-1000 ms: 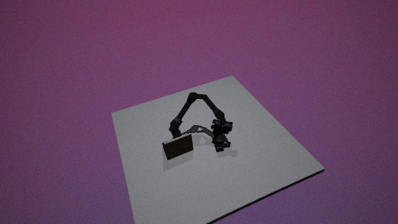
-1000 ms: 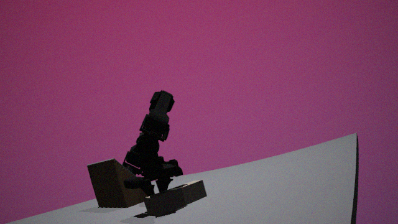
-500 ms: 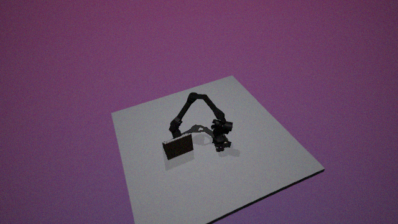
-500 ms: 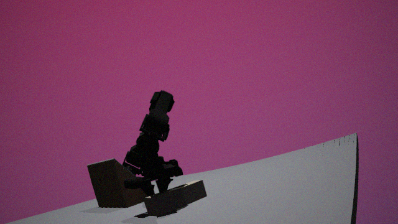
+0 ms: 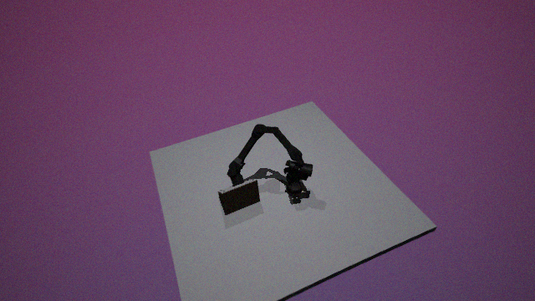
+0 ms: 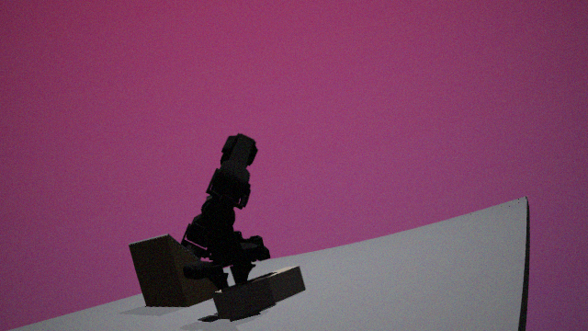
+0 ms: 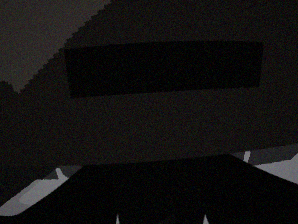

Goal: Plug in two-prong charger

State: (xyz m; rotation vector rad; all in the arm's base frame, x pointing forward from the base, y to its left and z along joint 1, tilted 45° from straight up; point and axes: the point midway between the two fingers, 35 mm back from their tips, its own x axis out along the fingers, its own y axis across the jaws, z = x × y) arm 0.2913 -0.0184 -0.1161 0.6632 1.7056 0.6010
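Right now my gripper tip is 20 mm short of the dark two-prong charger and 10 mm below it.
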